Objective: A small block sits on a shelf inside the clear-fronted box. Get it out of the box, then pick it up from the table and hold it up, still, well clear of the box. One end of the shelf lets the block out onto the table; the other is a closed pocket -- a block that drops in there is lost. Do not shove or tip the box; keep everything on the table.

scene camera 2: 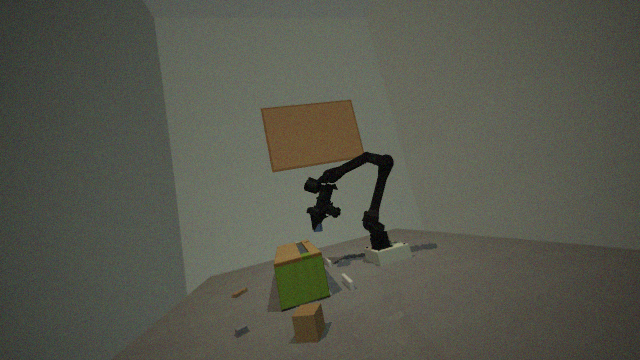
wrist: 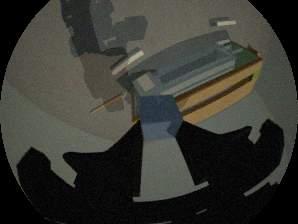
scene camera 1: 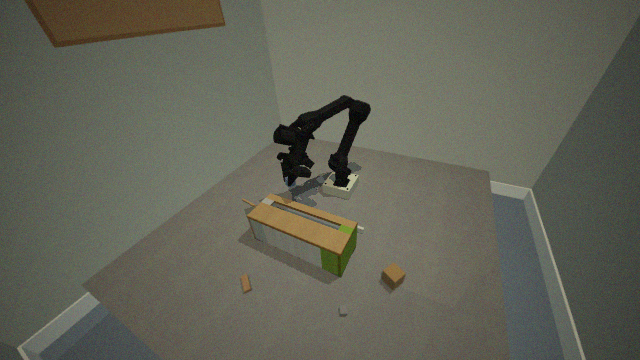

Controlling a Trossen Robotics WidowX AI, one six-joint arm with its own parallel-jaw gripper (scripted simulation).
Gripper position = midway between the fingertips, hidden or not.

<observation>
In view: my gripper (scene camera 1: 287, 183), a blue block (wrist: 160, 117) and a tan cube (scene camera 2: 308, 321).
My gripper shows as well in the wrist view (wrist: 156, 121).
</observation>
